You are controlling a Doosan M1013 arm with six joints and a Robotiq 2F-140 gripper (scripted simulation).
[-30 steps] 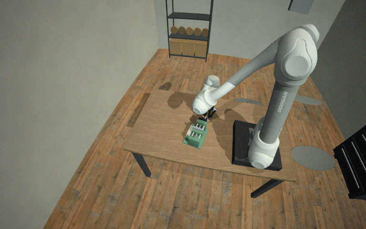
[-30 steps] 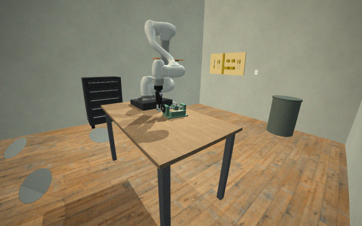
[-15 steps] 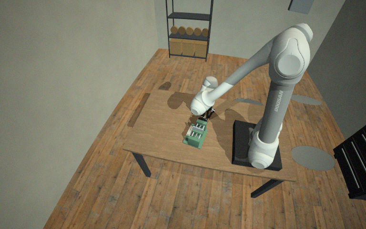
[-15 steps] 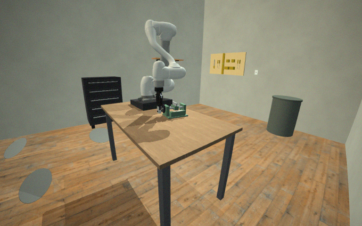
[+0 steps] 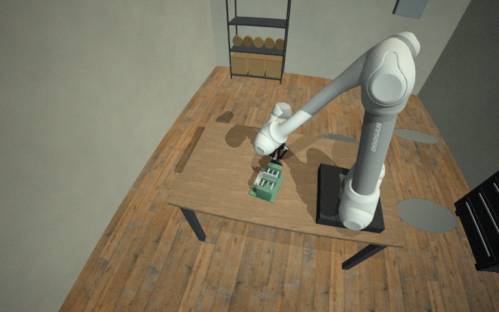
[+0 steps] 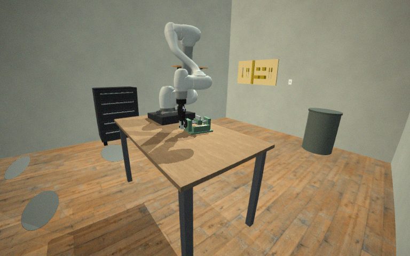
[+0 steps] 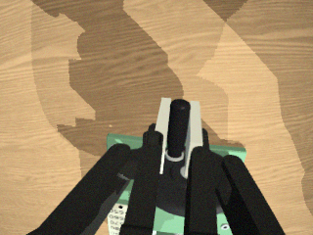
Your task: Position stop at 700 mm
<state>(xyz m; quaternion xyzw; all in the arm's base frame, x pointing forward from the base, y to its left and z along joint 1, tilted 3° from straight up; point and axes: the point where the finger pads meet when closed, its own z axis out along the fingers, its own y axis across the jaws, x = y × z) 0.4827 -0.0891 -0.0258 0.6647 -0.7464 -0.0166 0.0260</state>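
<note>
The green stop fixture is 150 mm to the left of my hand, 20 mm above it and 10 mm ahead of it. From my hand the other things lie so: black crank handle (20 mm below).
</note>
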